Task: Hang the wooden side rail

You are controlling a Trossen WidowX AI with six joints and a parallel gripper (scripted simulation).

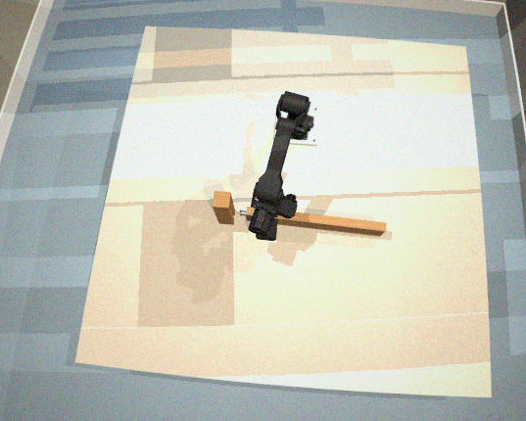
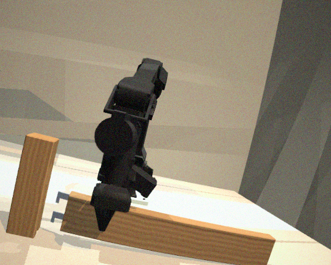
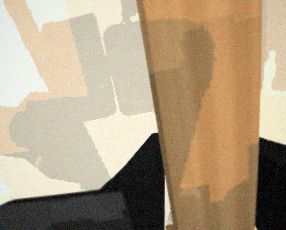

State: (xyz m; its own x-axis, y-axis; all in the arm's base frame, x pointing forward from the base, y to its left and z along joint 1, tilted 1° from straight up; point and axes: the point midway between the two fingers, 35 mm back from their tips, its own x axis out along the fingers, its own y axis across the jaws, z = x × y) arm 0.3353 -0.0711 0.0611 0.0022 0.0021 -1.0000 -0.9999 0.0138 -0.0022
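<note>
Right now the headboard post is 140 mm to the right of my gripper tip and 40 mm above it.
</note>
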